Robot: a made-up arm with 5 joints.
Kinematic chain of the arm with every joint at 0, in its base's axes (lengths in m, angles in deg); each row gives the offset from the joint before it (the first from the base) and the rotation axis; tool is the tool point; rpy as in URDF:
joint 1: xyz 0.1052 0 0.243 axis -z
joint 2: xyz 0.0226 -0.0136 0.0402 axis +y
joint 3: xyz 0.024 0 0.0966 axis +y
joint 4: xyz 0.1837 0 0.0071 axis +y
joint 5: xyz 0.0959 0.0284 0 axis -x
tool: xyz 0 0 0 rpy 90 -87.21 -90
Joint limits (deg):
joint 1: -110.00..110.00
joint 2: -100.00..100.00
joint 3: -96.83..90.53
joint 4: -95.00..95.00
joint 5: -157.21..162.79
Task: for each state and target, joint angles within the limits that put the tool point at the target. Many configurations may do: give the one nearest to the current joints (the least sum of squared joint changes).
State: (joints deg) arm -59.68 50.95 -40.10 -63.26 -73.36
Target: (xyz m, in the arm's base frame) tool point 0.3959 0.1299 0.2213
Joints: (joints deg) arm -21.41 66.04 -15.23 -88.54 -73.36
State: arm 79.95 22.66 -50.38 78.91 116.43
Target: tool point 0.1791 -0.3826 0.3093
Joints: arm 81.24 57.74 -63.91 25.64 116.43
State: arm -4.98 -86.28 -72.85 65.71 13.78
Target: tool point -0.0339 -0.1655 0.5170
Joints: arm -53.88 -77.86 -68.98 62.10 13.78
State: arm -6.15 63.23 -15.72 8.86 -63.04
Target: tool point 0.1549 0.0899 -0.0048
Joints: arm -52.78 83.25 6.51 16.95 -63.04
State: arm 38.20 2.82 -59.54 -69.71 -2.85
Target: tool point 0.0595 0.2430 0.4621
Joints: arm 75.92 -44.13 -88.96 -69.25 -2.85
